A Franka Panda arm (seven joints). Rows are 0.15 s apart.
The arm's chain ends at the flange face. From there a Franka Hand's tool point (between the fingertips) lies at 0.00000 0.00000 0.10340 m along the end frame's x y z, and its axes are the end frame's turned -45 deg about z.
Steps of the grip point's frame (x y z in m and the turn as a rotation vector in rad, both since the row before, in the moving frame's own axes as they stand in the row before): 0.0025, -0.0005, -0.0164, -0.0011, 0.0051, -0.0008; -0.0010, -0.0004, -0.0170, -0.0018, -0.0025, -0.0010; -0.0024, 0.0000, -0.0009, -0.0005, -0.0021, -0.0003; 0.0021, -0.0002, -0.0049, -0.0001, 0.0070, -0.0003; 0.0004, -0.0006, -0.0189, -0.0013, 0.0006, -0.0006; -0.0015, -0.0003, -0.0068, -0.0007, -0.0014, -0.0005
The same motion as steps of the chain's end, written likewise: 0.0010, -0.0018, -0.0164, 0.0028, 0.0044, -0.0008; -0.0009, 0.0001, -0.0170, -0.0030, -0.0005, -0.0010; -0.0016, 0.0015, -0.0009, -0.0018, -0.0011, -0.0003; 0.0008, -0.0011, -0.0049, 0.0049, 0.0050, -0.0003; -0.0003, -0.0008, -0.0189, -0.0005, 0.0013, -0.0006; -0.0012, 0.0007, -0.0068, -0.0015, -0.0005, -0.0005
